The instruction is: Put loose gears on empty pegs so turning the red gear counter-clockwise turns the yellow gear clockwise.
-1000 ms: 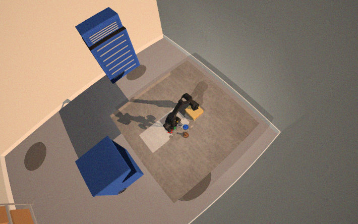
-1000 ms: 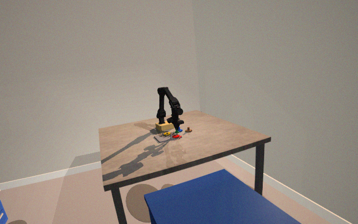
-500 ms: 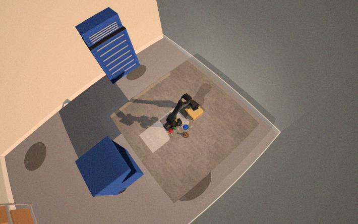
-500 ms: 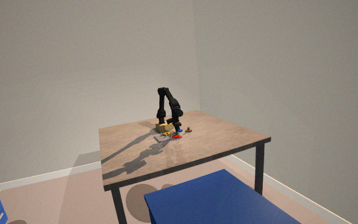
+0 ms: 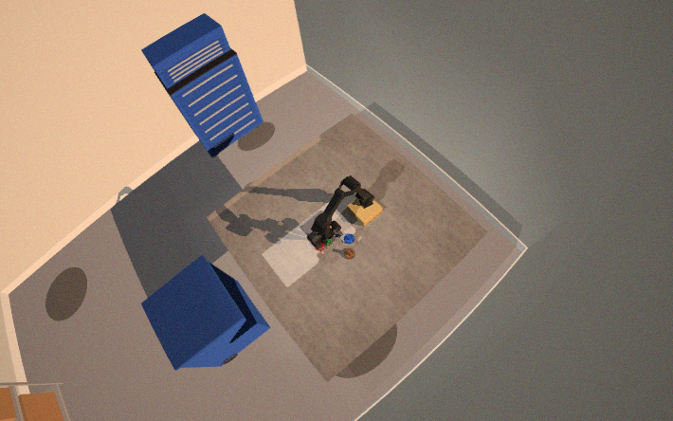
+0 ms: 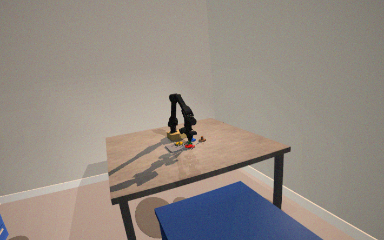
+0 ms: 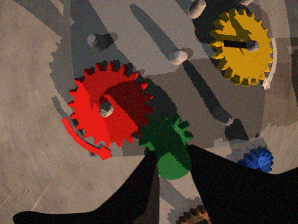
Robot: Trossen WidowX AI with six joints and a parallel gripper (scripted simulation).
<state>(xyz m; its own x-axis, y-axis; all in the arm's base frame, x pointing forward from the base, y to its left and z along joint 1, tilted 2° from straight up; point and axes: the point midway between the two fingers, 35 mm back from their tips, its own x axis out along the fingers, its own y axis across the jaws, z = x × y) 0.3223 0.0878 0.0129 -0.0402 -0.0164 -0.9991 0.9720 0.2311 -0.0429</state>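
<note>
Now: gripper tip 1 cm above the green gear. From my gripper tip the other things lie so: red gear (4 cm ahead, 2 cm to the right, 2 cm below); then yellow gear (8 cm to the right, 6 cm behind, 2 cm below); then blue gear (12 cm behind, 5 cm to the left, 2 cm below).
</note>
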